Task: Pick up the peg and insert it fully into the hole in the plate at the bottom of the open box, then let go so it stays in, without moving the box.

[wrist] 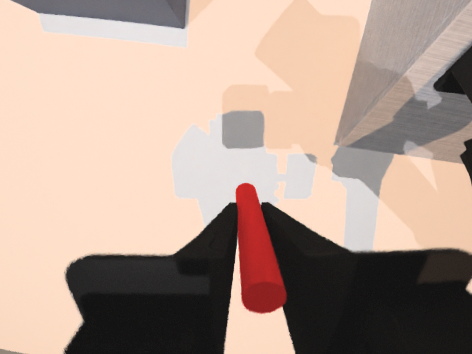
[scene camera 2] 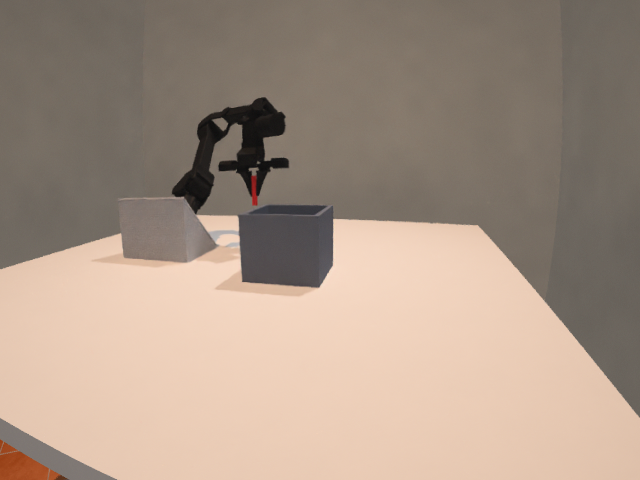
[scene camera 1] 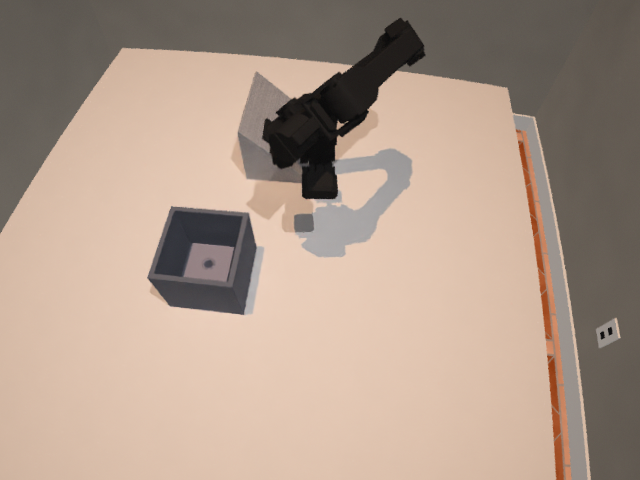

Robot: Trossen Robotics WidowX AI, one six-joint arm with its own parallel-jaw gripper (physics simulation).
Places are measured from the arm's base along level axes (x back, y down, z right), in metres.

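Pixels of known places: gripper, fingertip midpoint: (wrist: 248, 209) (scene camera 2: 254, 196); arm's base at its link origin: (scene camera 2: 179, 218).
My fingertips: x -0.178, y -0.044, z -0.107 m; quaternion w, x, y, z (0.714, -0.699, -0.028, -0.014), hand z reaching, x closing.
Observation:
Ahead of a thing's pixels: the offset from my fingertips to its top centre. "spot": to the spot under its first point. Level surfaces: height alone.
A red round peg {dx +0.000, dy -0.056, dz +0.000 m} (scene camera 2: 254, 188) (wrist: 257, 250) is held between the fingertips of my gripper (scene camera 2: 254, 192) (wrist: 248, 209). The peg is near upright, its lower end sticking out below the fingers. Gripper and peg are raised well above the table; in scene camera 2 the peg's lower end shows just above the box's rim line. In scene camera 1 the arm hides the peg. The dark open box {dx -0.145, dy +0.006, dz +0.215 m} (scene camera 1: 206, 297) (scene camera 2: 280, 250) (wrist: 110, 12) stands upright, apart from the gripper. Inside it, the pale plate {dx -0.145, dy +0.083, dz +0.215 m} (scene camera 1: 196, 266) has a dark round hole {spot: dx -0.137, dy +0.100, dz +0.220 m} (scene camera 1: 208, 263) at its middle.
A grey wedge-shaped block (scene camera 1: 253, 113) (scene camera 2: 152, 229) (wrist: 382, 45) stands on the table {dy +0.144 m} (scene camera 1: 361, 335) (scene camera 2: 361, 361) beside the arm, partly hidden by it in scene camera 1. Shadows of the arm lie on the table between the block and the box.

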